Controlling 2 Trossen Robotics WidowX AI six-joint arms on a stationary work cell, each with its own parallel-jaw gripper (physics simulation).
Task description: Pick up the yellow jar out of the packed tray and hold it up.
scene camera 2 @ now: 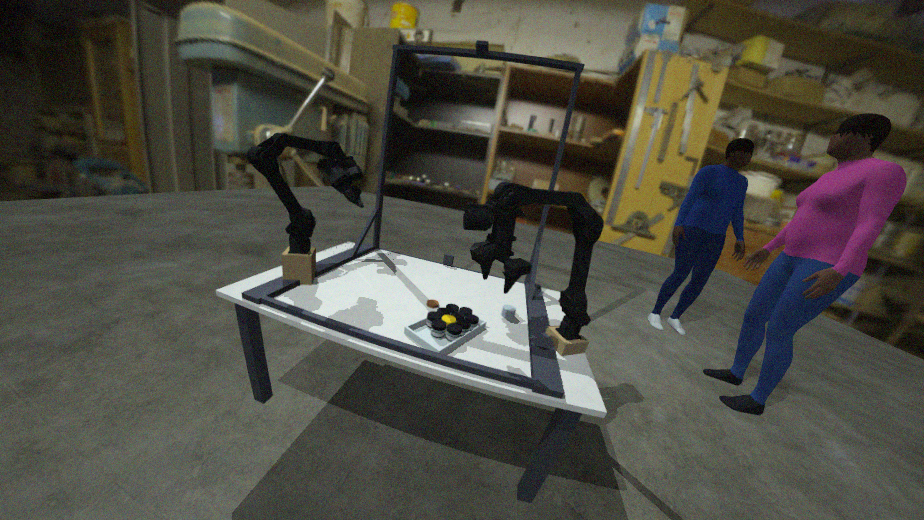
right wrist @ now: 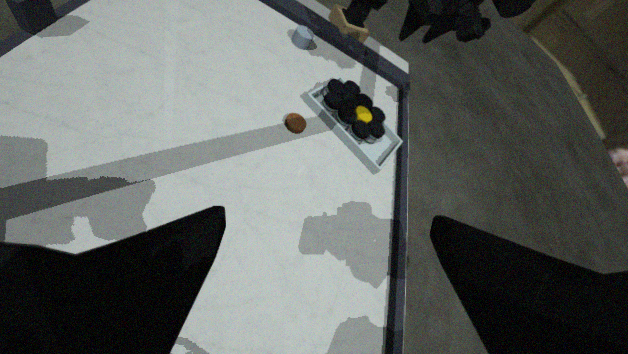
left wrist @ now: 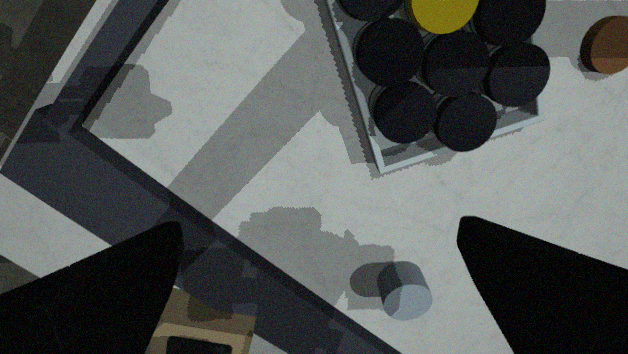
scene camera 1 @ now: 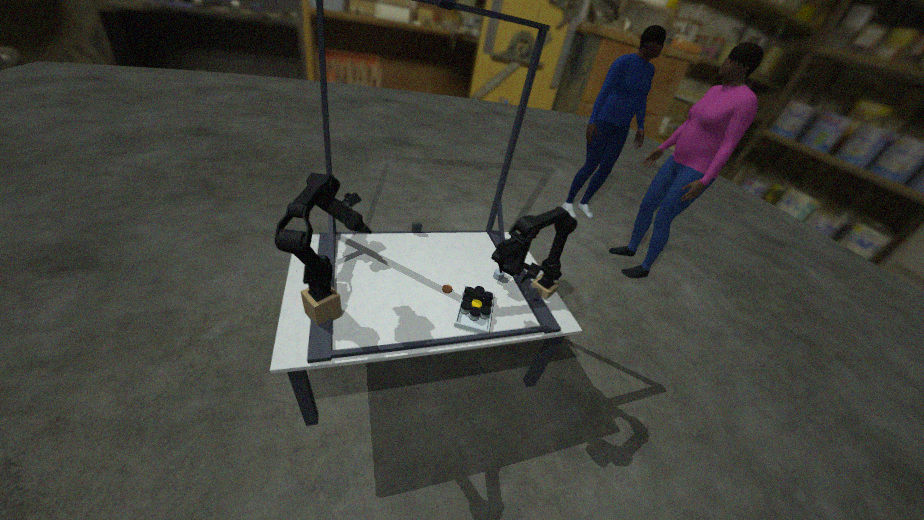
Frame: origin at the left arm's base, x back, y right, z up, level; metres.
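Seen in the pictures: left gripper, fingertip midpoint: (scene camera 2: 494, 285) (right wrist: 412, 40) (left wrist: 322, 232) (scene camera 1: 511, 277); right gripper, fingertip midpoint: (scene camera 2: 359, 203) (right wrist: 330, 221) (scene camera 1: 368, 230); left arm's base, origin of the base link: (scene camera 2: 568, 333) (right wrist: 352, 18) (scene camera 1: 545, 283); right arm's base, origin of the base link: (scene camera 2: 299, 250) (scene camera 1: 320, 293).
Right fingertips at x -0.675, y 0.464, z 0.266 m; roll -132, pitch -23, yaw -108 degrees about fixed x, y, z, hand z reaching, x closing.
Pixels of each thing's middle, then the offset from my right fingertips to it.
- yellow jar, body centre: (right wrist: 359, 119) (scene camera 2: 448, 324) (scene camera 1: 475, 306) dx +0.296, dy -0.350, dz -0.287 m
- pale tray, body centre: (right wrist: 352, 125) (scene camera 2: 446, 331) (scene camera 1: 474, 310) dx +0.297, dy -0.349, dz -0.314 m
- orange-brown disc, body centre: (left wrist: 611, 45) (right wrist: 295, 123) (scene camera 2: 432, 303) (scene camera 1: 447, 289) dx +0.284, dy -0.187, dz -0.306 m
- light blue cylinder, body centre: (left wrist: 403, 290) (right wrist: 302, 37) (scene camera 2: 508, 311) (scene camera 1: 498, 274) dx +0.557, dy -0.270, dz -0.294 m
The yellow jar (scene camera 1: 476, 303) (scene camera 2: 448, 319) (left wrist: 442, 12) (right wrist: 364, 114) stands among several black-lidded jars (scene camera 2: 453, 330) (left wrist: 455, 64) in the pale tray (scene camera 2: 426, 337) (right wrist: 376, 148). The black lids crowd it closely; its lower part is hidden. In the left wrist view its lid is cut by the top edge. My left gripper (scene camera 2: 496, 283) (left wrist: 322, 232) is open and empty, pointing down above the table, to the right of the tray in scene camera 2. My right gripper (scene camera 1: 367, 229) (scene camera 2: 359, 203) (right wrist: 330, 221) is open and empty, high and far from the tray.
An orange-brown disc (scene camera 1: 447, 288) (scene camera 2: 432, 303) (left wrist: 607, 45) (right wrist: 295, 123) lies near the tray. A light blue cylinder (scene camera 2: 508, 312) (left wrist: 407, 302) (right wrist: 302, 37) stands on the table near the left arm. Dark frame bars edge the table. Two people stand behind at the right in both scene views.
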